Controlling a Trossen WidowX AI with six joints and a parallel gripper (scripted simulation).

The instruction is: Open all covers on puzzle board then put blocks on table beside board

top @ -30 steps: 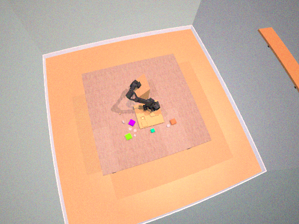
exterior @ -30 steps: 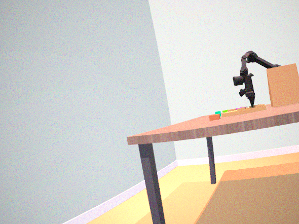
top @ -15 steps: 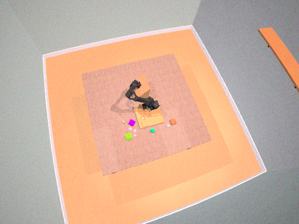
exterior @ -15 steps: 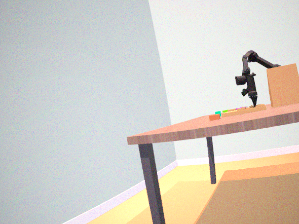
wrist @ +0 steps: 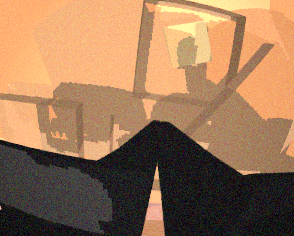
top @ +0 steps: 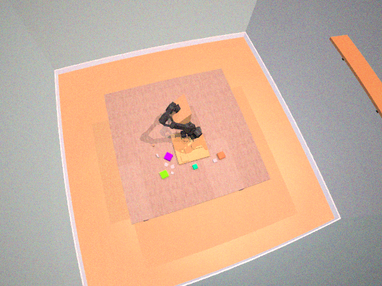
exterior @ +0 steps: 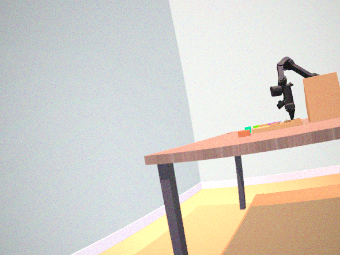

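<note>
The teal block is 29 cm ahead of my gripper tip, 9 cm to the right of it and 1 cm below it. Also, from my gripper tip: orange block (29 cm ahead, 18 cm to the left, 1 cm below); lime green block (24 cm ahead, 36 cm to the right, 1 cm below); magenta block (11 cm ahead, 27 cm to the right, 1 cm below).
</note>
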